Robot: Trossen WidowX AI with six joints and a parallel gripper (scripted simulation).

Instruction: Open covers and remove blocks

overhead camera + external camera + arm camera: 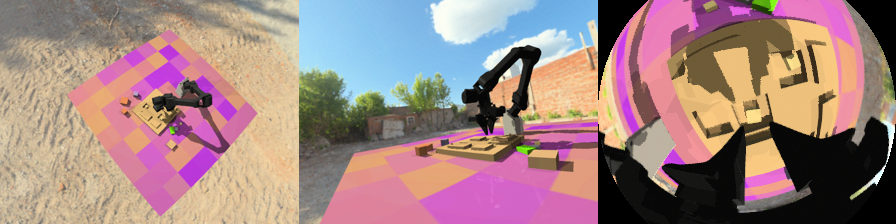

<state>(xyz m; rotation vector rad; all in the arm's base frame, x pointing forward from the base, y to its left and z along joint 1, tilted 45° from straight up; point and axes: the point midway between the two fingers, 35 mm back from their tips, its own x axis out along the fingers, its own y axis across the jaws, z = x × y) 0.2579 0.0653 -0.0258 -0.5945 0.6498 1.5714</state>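
Right now the tan puzzle board is 6 cm ahead of my gripper tip, 3 cm below it and 1 cm to the left of it. Round my gripper tip: green block (20 cm to the left, 5 cm ahead, 4 cm below); then greyish-purple block (23 cm to the right, 12 cm ahead, 3 cm below); then tan block (29 cm to the left, 13 cm ahead, 3 cm below).
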